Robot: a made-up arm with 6 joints. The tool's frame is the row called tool. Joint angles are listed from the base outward. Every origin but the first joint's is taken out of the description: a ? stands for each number. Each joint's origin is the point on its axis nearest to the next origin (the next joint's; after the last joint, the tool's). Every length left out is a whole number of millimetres.
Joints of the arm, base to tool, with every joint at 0 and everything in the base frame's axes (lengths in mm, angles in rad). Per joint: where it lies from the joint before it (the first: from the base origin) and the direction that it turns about. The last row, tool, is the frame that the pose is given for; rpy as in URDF.
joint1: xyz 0 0 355 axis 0 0 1
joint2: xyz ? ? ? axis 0 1 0
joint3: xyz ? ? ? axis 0 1 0
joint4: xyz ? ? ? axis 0 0 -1
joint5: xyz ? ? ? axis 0 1 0
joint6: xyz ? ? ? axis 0 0 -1
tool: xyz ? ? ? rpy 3.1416 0 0
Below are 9 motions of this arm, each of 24 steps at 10 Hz.
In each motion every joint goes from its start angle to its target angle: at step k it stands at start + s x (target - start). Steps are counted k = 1, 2, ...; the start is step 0. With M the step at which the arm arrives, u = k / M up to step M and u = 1 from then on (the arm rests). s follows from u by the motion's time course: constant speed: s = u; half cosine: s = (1 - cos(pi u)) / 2; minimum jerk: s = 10 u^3 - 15 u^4 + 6 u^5.
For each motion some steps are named. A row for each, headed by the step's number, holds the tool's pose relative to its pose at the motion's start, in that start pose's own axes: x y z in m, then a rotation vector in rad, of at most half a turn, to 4 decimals.
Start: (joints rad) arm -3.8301 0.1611 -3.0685 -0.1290 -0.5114 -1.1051
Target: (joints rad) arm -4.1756 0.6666 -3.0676 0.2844 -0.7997 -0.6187
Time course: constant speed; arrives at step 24
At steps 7, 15, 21, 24:
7: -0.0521 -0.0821 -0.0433 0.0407 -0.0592 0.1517
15: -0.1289 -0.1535 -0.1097 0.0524 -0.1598 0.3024
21: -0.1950 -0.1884 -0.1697 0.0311 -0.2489 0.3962
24: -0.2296 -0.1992 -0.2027 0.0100 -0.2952 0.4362

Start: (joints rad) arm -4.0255 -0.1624 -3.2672 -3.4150 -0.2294 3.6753
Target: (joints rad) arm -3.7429 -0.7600 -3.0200 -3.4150 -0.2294 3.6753
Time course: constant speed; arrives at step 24
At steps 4, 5, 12, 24:
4: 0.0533 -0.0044 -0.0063 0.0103 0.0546 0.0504
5: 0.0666 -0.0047 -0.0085 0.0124 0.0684 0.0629
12: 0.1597 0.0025 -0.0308 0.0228 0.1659 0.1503
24: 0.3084 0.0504 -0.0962 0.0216 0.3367 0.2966

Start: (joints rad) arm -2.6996 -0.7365 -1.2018 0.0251 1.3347 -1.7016
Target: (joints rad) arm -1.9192 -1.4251 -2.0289 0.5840 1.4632 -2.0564
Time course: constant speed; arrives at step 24
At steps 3, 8, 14, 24:
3: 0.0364 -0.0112 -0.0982 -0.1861 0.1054 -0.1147
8: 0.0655 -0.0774 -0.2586 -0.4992 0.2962 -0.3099
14: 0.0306 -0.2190 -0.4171 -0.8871 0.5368 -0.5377
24: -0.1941 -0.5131 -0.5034 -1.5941 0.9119 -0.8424

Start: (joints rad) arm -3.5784 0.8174 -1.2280 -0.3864 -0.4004 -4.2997
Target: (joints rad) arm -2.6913 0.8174 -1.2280 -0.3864 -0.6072 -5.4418
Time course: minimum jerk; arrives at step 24
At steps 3, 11, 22, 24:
3: -0.0084 0.0006 0.0006 0.0011 -0.0113 -0.0283
11: -0.2167 0.0439 -0.0144 0.0959 -0.2990 -0.7291
22: -0.4561 0.1837 -0.1253 0.4747 -0.6906 -1.6292
24: -0.4578 0.1853 -0.1266 0.4796 -0.6939 -1.6365

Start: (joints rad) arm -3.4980 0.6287 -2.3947 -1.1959 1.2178 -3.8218
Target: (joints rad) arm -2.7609 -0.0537 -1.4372 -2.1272 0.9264 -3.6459
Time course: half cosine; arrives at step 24
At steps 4, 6, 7, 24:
4: -0.0134 0.0010 -0.0322 0.0664 -0.0225 -0.0386
6: -0.0271 0.0040 -0.0712 0.1472 -0.0518 -0.0829
7: -0.0345 0.0069 -0.0956 0.1983 -0.0714 -0.1094
24: -0.0215 0.1639 -0.4680 1.1247 -0.5056 -0.4384

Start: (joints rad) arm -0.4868 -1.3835 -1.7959 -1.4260 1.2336 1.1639
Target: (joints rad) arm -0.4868 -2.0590 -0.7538 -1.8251 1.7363 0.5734
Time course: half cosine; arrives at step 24
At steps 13, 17, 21, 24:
13: -0.1040 0.0770 -0.0016 -0.3445 -0.0048 -0.5786
17: -0.1555 0.1120 -0.0068 -0.4924 -0.0145 -0.8041
21: -0.1916 0.1345 -0.0115 -0.5914 -0.0234 -0.9443
24: -0.2005 0.1399 -0.0128 -0.6156 -0.0259 -0.9770

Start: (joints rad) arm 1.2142 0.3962 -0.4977 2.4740 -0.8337 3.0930
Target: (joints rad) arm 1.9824 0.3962 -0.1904 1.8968 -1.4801 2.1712
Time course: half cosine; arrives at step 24
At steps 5, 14, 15, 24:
5: -0.0032 -0.0095 -0.0068 -0.0806 -0.0949 -0.2044
14: -0.0139 -0.0526 -0.0475 -0.4743 -0.7277 -1.1076
15: -0.0145 -0.0583 -0.0525 -0.5177 -0.8208 -1.1929
24: -0.0182 -0.0917 -0.0747 -0.7182 -1.3478 -1.5181

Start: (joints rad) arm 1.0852 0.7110 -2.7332 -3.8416 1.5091 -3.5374
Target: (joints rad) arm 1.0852 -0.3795 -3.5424 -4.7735 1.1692 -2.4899
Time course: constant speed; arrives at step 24
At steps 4, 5, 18, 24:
4: 0.0405 0.1403 0.1396 0.0753 0.2016 -0.0612
5: 0.0581 0.1760 0.1706 0.0975 0.2437 -0.0834
18: 0.5012 0.5789 0.3752 0.3024 0.4785 -0.5618
24: 0.7784 0.6749 0.3234 0.2313 0.4482 -0.8297

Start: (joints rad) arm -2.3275 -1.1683 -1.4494 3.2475 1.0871 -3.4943
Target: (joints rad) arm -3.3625 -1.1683 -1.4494 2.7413 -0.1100 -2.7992
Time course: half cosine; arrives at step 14
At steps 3, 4, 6, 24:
3: -0.0084 -0.0117 -0.0110 0.1351 -0.0883 -0.0523
4: -0.0151 -0.0170 -0.0200 0.2187 -0.1625 -0.0993
6: -0.0311 -0.0182 -0.0440 0.3674 -0.3762 -0.2511
24: -0.0158 0.0396 -0.0959 0.1791 -0.9576 -0.9364

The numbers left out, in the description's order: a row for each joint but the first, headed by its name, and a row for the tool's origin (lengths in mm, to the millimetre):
joint2: 0 0 0
joint3: 47 0 252
joint4: 98 0 -431
joint5: 0 0 0
joint6: 73 0 -93
tool: 0 0 0

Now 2 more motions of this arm.
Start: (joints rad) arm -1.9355 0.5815 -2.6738 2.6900 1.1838 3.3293
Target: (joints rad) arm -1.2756 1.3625 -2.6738 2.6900 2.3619 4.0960
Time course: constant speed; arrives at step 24
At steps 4, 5, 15, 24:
4: -0.0383 -0.0980 -0.0349 0.0256 0.1198 0.2811
5: -0.0447 -0.1240 -0.0439 0.0320 0.1503 0.3514
15: -0.0351 -0.3935 -0.1445 0.0981 0.4747 1.0460
24: 0.0776 -0.6065 -0.2566 0.1614 0.8110 1.6347

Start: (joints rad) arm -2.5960 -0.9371 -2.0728 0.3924 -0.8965 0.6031
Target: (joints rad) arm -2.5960 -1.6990 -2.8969 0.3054 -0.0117 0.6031
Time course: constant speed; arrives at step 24
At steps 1, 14, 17, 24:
1: 0.0190 -0.0292 0.0136 0.0293 0.0093 0.0170
14: 0.3361 -0.4071 0.0051 0.4362 0.1273 0.1559
17: 0.4160 -0.4796 -0.0473 0.5319 0.1586 0.1663
24: 0.5877 -0.6025 -0.2329 0.7485 0.2454 0.1632

